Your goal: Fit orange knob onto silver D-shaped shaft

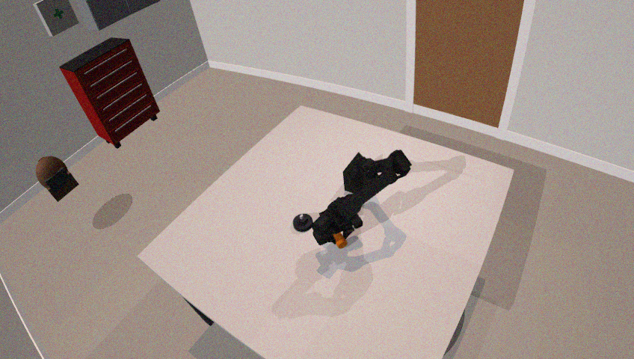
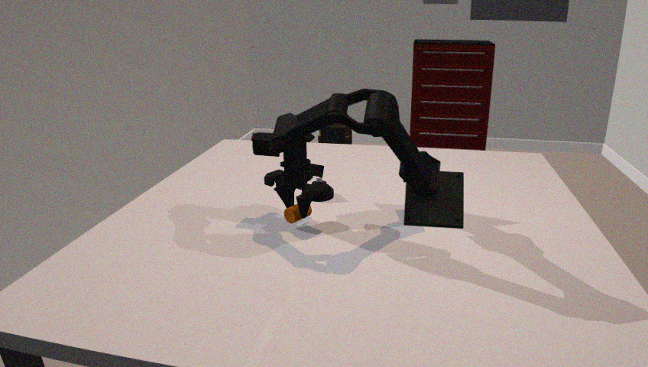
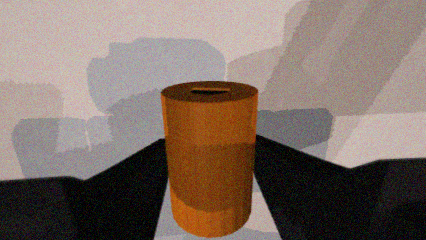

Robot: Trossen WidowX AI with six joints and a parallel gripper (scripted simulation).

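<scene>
Now: the round black pedestal 19 cm to the right of my gripper tip, 2 cm behind it and 1 cm above it. From my gripper tip the other things lie so: orange knob 1 cm to the left, 1 cm ahead, 1 cm above.
</scene>
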